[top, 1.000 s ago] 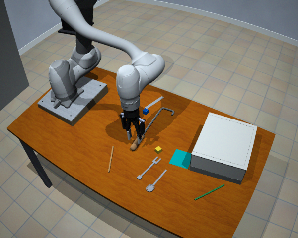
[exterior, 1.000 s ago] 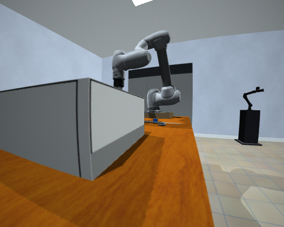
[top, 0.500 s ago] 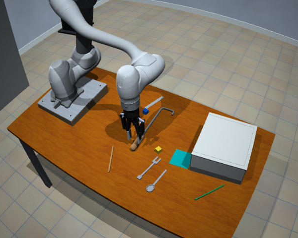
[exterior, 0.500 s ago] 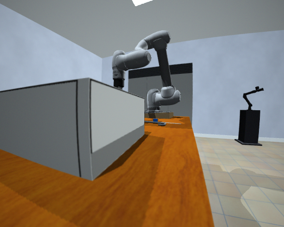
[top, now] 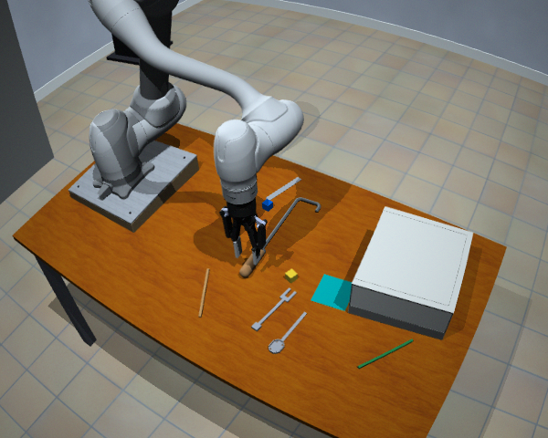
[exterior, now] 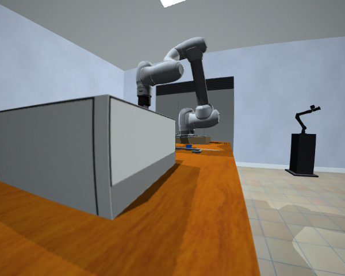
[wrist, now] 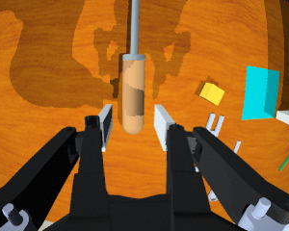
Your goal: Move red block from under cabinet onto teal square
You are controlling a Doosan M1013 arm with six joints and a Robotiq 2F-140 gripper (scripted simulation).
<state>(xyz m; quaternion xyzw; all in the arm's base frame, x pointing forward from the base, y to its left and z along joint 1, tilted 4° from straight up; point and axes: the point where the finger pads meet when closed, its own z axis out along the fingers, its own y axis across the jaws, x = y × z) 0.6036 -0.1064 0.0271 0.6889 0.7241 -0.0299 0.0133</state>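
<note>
Now: the blue cube 250 mm to the left of my hand, 90 mm behind it and 70 mm below it. Round my hand: hook tool (160 mm to the left, 70 mm below, 30 mm ahead); wooden stick (140 mm to the right, 80 mm below, 70 mm behind); yellow cube (120 mm ahead, 70 mm below, 30 mm to the left).
</note>
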